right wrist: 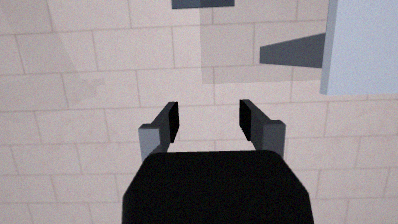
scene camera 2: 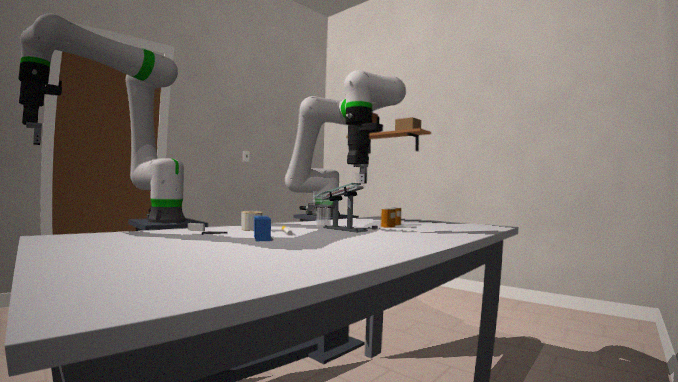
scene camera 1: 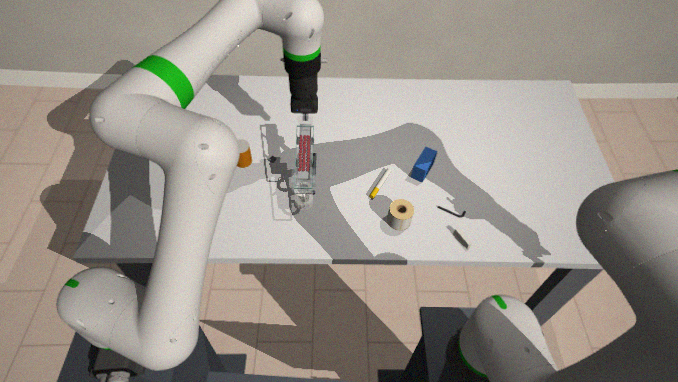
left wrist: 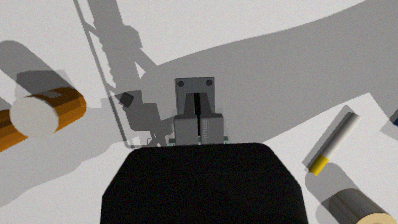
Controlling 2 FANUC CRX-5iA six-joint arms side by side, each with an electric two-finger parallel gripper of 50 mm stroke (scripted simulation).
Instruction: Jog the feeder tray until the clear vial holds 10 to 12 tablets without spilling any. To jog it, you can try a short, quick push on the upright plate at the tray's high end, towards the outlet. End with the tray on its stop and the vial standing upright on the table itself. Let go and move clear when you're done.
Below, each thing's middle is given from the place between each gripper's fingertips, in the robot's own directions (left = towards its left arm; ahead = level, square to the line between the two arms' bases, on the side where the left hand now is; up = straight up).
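My left gripper (scene camera 2: 363, 183) is 230 mm to the left of the yellow-tipped marker (left wrist: 353, 119) and 110 mm beyond it, and it's 170 mm higher than the marker.
As for my right hand (scene camera 2: 36, 144), it's 72 cm to the right of the yellow-tipped marker and 46 cm short of it, and it sits 28 cm above the marker.
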